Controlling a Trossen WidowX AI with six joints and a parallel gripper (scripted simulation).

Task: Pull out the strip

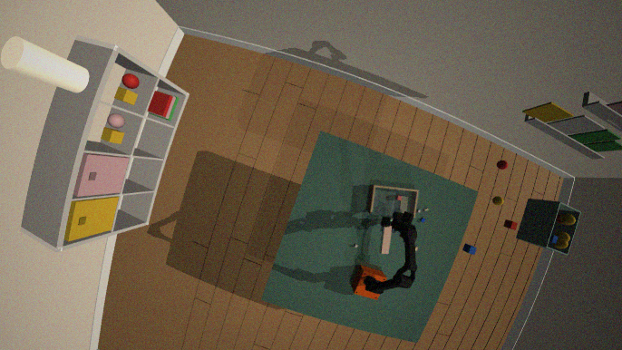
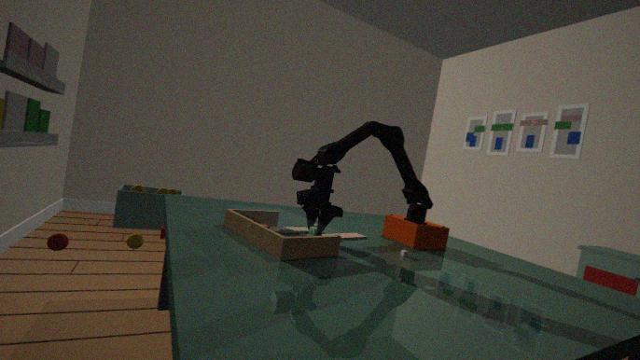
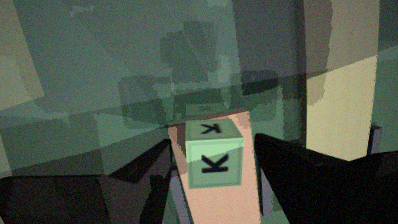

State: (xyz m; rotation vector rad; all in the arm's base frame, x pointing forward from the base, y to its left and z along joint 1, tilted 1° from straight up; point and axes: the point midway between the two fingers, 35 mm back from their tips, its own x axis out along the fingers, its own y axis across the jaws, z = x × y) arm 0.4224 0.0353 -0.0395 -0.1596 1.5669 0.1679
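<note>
Right now the pale yellow strip is 8 cm ahead of my gripper tip, 7 cm to the right of it and 2 cm below it. The rest, counted from my gripper tip: blue piece (24 cm to the right, 11 cm ahead, 1 cm below); then light green cube (1 cm behind).
</note>
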